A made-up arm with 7 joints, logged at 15 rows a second.
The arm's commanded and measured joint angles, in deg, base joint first. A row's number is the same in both.
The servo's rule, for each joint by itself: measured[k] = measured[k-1] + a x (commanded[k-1-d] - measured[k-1]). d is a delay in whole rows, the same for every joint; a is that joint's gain. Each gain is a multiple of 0.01, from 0.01 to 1. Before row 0 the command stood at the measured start. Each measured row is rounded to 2 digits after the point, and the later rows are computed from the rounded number. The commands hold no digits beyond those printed.
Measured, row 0:
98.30 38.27 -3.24 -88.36 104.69 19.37 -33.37
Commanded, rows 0 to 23:
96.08 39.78 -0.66 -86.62 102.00 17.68 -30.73
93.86 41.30 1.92 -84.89 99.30 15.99 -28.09
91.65 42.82 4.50 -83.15 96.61 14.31 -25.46
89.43 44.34 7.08 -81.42 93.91 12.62 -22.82
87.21 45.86 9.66 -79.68 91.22 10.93 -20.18
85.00 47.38 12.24 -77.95 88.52 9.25 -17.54
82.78 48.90 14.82 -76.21 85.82 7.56 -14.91
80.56 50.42 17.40 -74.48 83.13 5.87 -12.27
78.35 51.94 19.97 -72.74 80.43 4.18 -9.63
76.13 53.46 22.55 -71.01 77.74 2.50 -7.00
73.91 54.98 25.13 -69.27 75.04 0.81 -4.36
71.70 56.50 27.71 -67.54 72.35 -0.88 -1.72
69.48 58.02 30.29 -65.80 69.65 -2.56 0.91
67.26 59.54 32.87 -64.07 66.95 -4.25 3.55
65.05 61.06 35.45 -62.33 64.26 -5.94 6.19
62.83 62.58 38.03 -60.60 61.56 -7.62 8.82
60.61 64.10 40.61 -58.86 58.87 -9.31 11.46
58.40 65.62 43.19 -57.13 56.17 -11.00 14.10
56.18 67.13 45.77 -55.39 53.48 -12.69 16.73
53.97 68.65 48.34 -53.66 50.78 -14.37 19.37
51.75 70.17 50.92 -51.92 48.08 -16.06 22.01
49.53 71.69 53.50 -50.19 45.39 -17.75 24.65
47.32 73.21 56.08 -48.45 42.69 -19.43 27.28
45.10 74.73 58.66 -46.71 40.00 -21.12 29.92
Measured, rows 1 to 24:
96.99 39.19 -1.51 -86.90 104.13 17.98 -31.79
95.14 40.48 0.79 -85.21 103.12 16.35 -29.57
93.08 41.91 3.28 -83.48 101.75 14.68 -27.10
90.93 43.39 5.83 -81.75 100.10 12.99 -24.53
88.74 44.90 8.40 -80.01 98.24 11.30 -21.92
86.53 46.41 10.97 -78.28 96.20 9.62 -19.29
84.32 47.93 13.55 -76.54 94.02 7.93 -16.66
82.10 49.45 16.13 -74.81 91.73 6.24 -14.03
79.89 50.97 18.70 -73.07 89.36 4.55 -11.39
77.67 52.49 21.28 -71.34 86.92 2.87 -8.76
75.45 54.01 23.86 -69.60 84.43 1.18 -6.12
73.24 55.53 26.44 -67.87 81.89 -0.51 -3.48
71.02 57.05 29.02 -66.13 79.32 -2.19 -0.85
68.80 58.57 31.60 -64.40 76.72 -3.88 1.79
66.59 60.09 34.18 -62.66 74.10 -5.57 4.43
64.37 61.61 36.76 -60.93 71.47 -7.25 7.06
62.15 63.13 39.34 -59.19 68.82 -8.94 9.70
59.94 64.65 41.92 -57.46 66.16 -10.63 12.34
57.72 66.16 44.50 -55.72 63.50 -12.32 14.97
55.51 67.68 47.07 -53.99 60.83 -14.00 17.61
53.29 69.20 49.65 -52.25 58.15 -15.69 20.25
51.07 70.72 52.23 -50.52 55.47 -17.38 22.89
48.86 72.24 54.81 -48.78 52.79 -19.06 25.52
46.64 73.76 57.39 -47.04 50.10 -20.75 28.16
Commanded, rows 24 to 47:
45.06 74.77 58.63 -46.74 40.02 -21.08 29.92
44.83 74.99 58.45 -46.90 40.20 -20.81 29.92
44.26 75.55 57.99 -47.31 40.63 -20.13 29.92
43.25 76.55 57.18 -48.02 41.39 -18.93 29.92
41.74 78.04 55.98 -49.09 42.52 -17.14 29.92
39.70 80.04 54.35 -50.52 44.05 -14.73 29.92
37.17 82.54 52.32 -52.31 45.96 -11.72 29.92
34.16 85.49 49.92 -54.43 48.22 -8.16 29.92
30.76 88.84 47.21 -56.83 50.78 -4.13 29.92
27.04 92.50 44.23 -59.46 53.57 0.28 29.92
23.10 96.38 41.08 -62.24 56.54 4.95 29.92
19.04 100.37 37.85 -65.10 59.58 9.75 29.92
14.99 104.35 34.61 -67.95 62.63 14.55 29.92
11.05 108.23 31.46 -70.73 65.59 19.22 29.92
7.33 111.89 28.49 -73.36 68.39 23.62 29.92
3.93 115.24 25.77 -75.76 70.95 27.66 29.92
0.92 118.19 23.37 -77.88 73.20 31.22 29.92
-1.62 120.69 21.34 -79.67 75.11 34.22 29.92
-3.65 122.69 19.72 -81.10 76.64 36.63 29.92
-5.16 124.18 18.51 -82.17 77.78 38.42 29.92
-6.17 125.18 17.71 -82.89 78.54 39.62 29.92
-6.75 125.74 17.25 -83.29 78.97 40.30 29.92
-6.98 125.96 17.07 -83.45 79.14 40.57 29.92
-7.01 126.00 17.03 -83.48 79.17 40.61 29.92
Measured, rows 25 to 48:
45.71 74.38 58.22 -46.79 47.98 -21.02 29.22
45.19 74.75 58.37 -46.88 46.35 -20.85 29.64
44.64 75.24 58.12 -47.24 45.15 -20.26 29.81
43.82 76.04 57.49 -47.90 44.36 -19.17 29.88
42.59 77.26 56.48 -48.90 43.97 -17.51 29.90
40.88 78.96 55.05 -50.26 43.99 -15.23 29.91
38.69 81.14 53.22 -51.98 44.40 -12.35 29.92
36.02 83.79 51.01 -54.04 45.20 -8.91 29.92
32.92 86.87 48.46 -56.38 46.37 -4.99 29.92
29.45 90.30 45.63 -58.97 47.88 -0.67 29.92
25.70 94.01 42.58 -61.72 49.70 3.94 29.92
21.77 97.89 39.41 -64.56 51.77 8.70 29.92
17.77 101.83 36.19 -67.41 54.05 13.50 29.92
13.81 105.73 33.02 -70.20 56.47 18.19 29.92
9.99 109.49 29.98 -72.85 58.97 22.64 29.92
6.41 113.00 27.16 -75.29 61.49 26.76 29.92
3.17 116.17 24.62 -77.47 63.95 30.42 29.92
0.34 118.93 22.42 -79.32 66.29 33.54 29.92
-2.01 121.22 20.61 -80.82 68.46 36.07 29.92
-3.87 123.03 19.20 -81.95 70.42 38.00 29.92
-5.23 124.34 18.20 -82.74 72.13 39.33 29.92
-6.13 125.19 17.56 -83.20 73.57 40.13 29.92
-6.63 125.66 17.23 -83.41 74.74 40.49 29.92
-6.85 125.87 17.10 -83.47 75.67 40.59 29.92

